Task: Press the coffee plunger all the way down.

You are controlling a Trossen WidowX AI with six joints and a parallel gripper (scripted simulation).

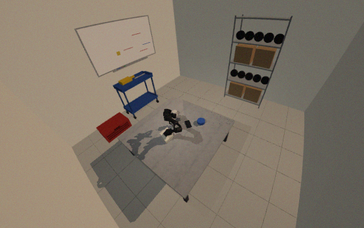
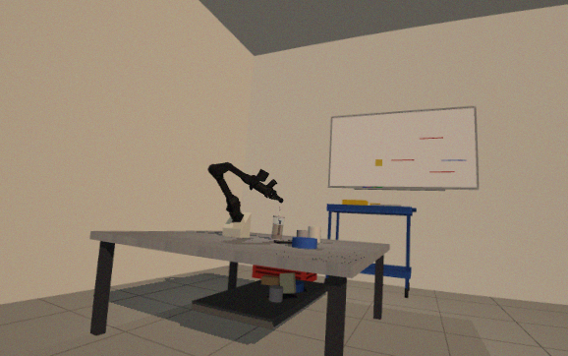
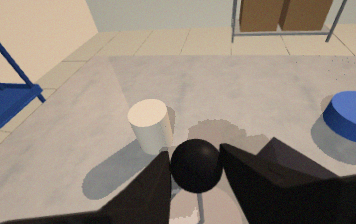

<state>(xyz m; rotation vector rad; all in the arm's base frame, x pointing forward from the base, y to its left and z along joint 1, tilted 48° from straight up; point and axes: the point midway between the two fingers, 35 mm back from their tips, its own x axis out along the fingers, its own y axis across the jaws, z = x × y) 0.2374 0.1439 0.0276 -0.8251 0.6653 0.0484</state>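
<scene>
Right now the coffee press is 12 cm below my gripper tip, 2 cm behind it and 1 cm to the left of it. The rest, counted from my gripper tip: white cylinder 20 cm below, 18 cm ahead, 13 cm to the left.
</scene>
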